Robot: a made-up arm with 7 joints.
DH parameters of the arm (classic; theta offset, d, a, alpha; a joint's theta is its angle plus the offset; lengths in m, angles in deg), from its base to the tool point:
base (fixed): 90 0.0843 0 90
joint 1: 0 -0.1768 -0.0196 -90
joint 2: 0 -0.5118 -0.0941 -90
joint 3: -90 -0.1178 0.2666 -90
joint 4: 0 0.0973 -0.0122 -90
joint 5: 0 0.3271 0.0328 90
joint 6: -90 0.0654 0.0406 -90
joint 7: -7.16 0 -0.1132 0
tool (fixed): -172.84 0.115 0 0
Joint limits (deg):
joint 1: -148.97..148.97
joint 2: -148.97..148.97
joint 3: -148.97..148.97
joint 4: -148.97..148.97
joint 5: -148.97..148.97
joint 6: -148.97..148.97
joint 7: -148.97..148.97
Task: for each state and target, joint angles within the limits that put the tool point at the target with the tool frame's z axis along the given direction. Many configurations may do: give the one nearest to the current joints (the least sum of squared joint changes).
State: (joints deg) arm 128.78 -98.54 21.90 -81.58 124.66 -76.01 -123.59
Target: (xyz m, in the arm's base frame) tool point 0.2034 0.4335 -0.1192 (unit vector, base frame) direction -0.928 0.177 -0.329
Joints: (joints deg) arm 79.67 -92.92 66.05 -102.64 129.08 -78.32 -115.41
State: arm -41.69 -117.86 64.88 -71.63 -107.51 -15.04 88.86
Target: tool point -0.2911 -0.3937 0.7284 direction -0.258 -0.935 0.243
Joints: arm -98.11 -140.74 67.51 -66.01 -116.35 -17.05 80.17
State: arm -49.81 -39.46 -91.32 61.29 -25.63 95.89 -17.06
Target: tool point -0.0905 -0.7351 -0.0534 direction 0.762 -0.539 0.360
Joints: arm -27.40 -58.52 -105.56 17.11 -28.22 91.84 -31.05
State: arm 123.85 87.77 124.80 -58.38 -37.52 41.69 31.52
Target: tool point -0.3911 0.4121 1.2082 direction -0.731 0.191 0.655
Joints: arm 147.08 89.25 135.02 -61.17 10.38 71.64 60.00
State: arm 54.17 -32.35 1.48 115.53 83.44 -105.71 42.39
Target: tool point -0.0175 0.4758 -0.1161 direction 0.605 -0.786 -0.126
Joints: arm 69.92 0.79 -8.98 117.79 57.34 -70.34 52.53
